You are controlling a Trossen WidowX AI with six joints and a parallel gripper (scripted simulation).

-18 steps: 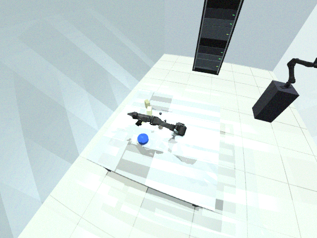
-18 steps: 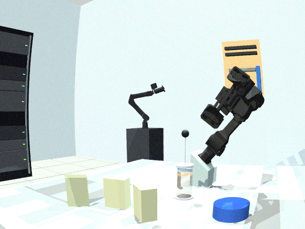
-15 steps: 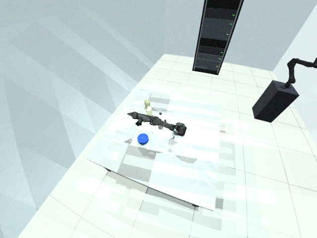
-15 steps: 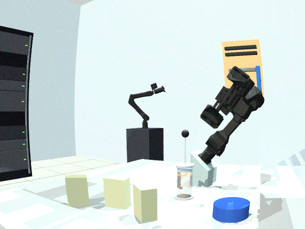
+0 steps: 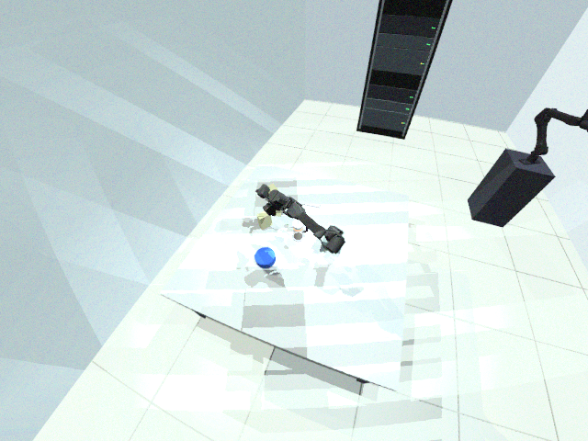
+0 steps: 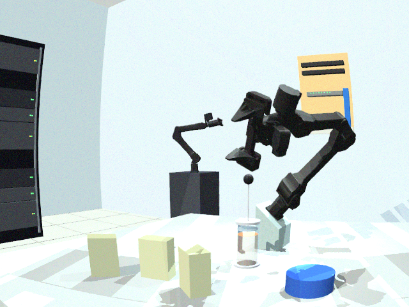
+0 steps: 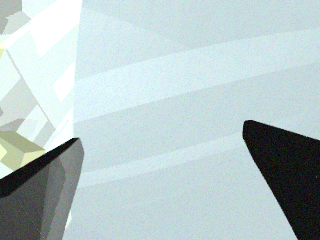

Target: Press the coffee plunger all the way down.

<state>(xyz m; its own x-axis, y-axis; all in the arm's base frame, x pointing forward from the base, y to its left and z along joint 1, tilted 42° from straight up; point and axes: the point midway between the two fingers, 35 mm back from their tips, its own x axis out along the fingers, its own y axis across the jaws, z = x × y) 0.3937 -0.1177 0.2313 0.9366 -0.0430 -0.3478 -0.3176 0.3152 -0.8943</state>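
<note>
Right now my gripper tip is 210 mm past the glass coffee press, 60 mm to the left of it and 230 mm above it. The rest, counted from my gripper tip: blue round puck (70 mm behind, 180 mm to the left, 330 mm below).
</note>
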